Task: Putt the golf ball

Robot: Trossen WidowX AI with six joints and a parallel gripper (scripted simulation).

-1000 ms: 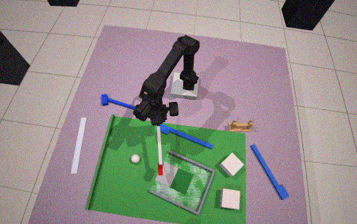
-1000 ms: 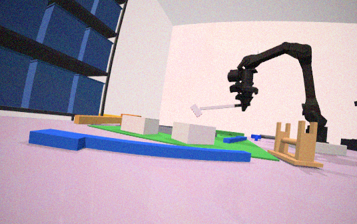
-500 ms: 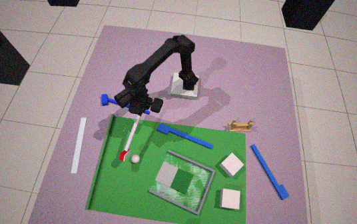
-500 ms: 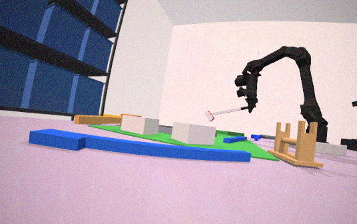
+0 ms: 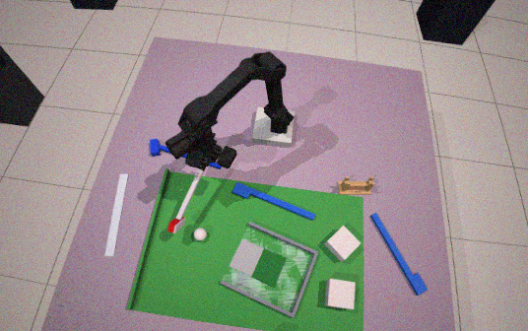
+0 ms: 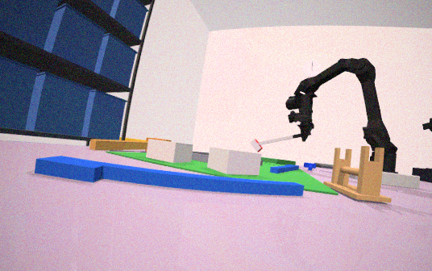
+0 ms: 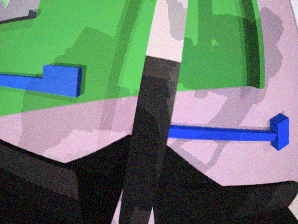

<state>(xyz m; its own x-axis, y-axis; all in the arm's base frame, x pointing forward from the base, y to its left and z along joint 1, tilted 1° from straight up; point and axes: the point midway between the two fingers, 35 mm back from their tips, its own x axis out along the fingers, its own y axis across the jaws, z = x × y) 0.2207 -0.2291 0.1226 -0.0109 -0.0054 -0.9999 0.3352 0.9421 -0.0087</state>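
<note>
Right now my gripper tip is 110 mm short of the red putter and 40 mm to the left of it. Also, from my gripper tip: wooden stand 530 mm to the left, 90 mm below; white golf ball 230 mm ahead, 100 mm below, 10 mm to the right; white bar 320 mm to the right, 170 mm ahead, 120 mm below.
</note>
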